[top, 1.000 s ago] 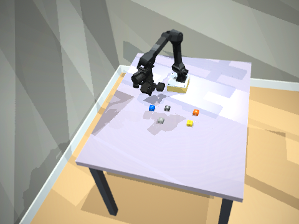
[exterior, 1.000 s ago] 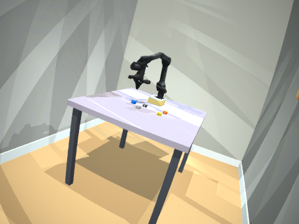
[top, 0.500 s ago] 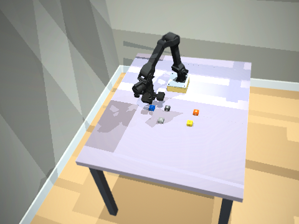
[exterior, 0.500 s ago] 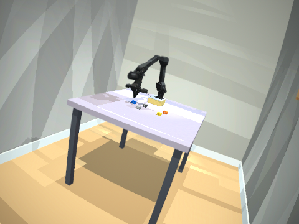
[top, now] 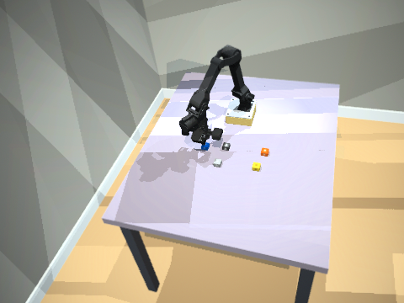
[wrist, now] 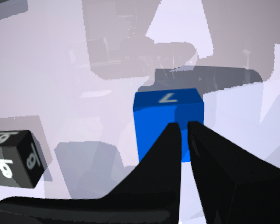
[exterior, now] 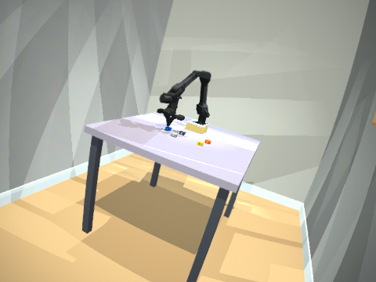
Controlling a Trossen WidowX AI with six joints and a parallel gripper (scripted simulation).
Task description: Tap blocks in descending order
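Right now my gripper tip is 1 cm past the blue block and 1 cm above it. Also, from my gripper tip: orange block (6 cm behind, 28 cm to the left, 1 cm below); dark grey block (4 cm behind, 10 cm to the left, 1 cm below); yellow block (4 cm ahead, 28 cm to the left, 1 cm below).
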